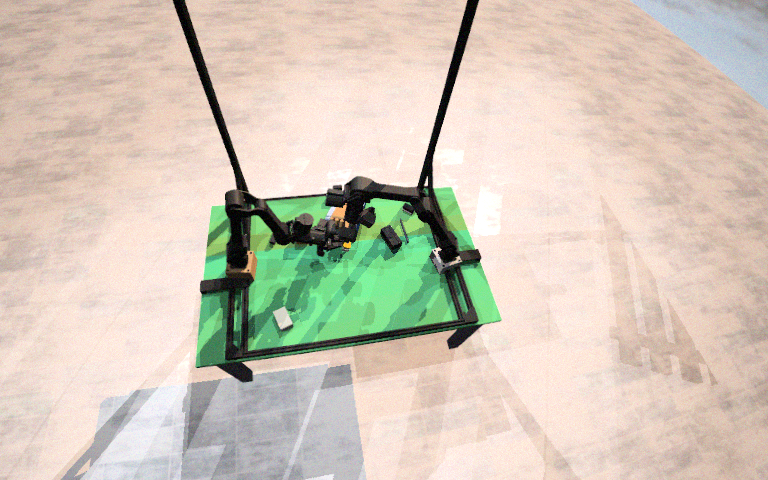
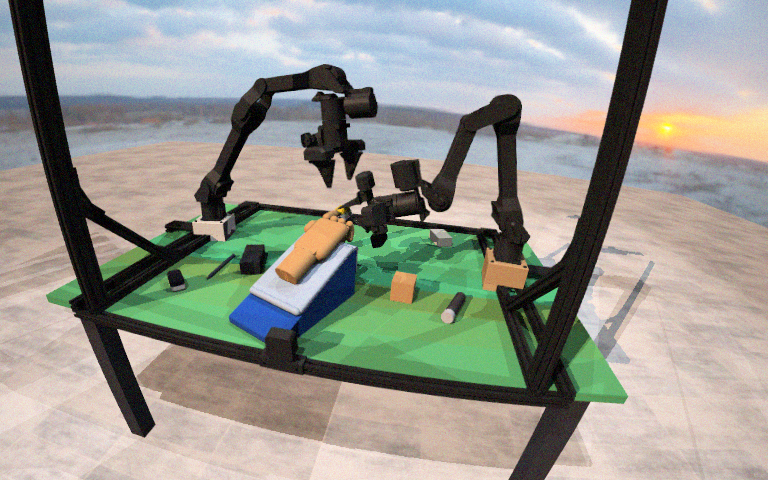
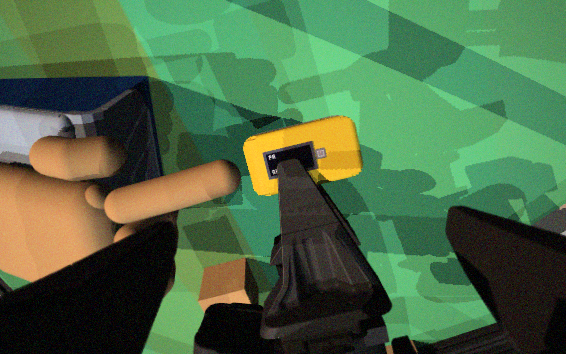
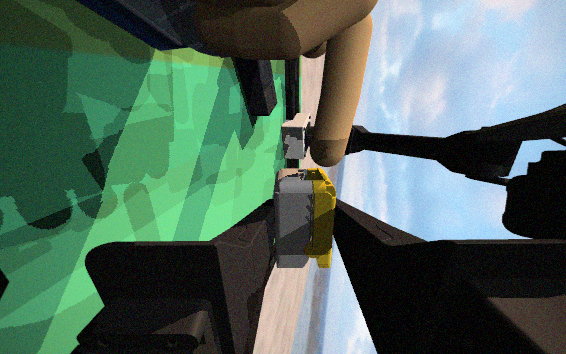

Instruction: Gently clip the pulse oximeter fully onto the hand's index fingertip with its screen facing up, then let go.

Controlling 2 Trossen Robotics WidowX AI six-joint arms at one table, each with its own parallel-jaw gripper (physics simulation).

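The pulse oximeter, yellow on top and grey below, is held level with its dark screen facing up. My right gripper is shut on it from the side, one finger across the screen. The tan hand lies on a light pad. Its index finger points at the oximeter's end. A narrow gap shows between fingertip and clip. My left gripper is open and empty, hanging above the hand.
The hand's pad rests on a blue wedge. A tan block, a grey-tipped cylinder and a grey block lie on the green table. A black box, a pen and a small black device lie near the left arm's base.
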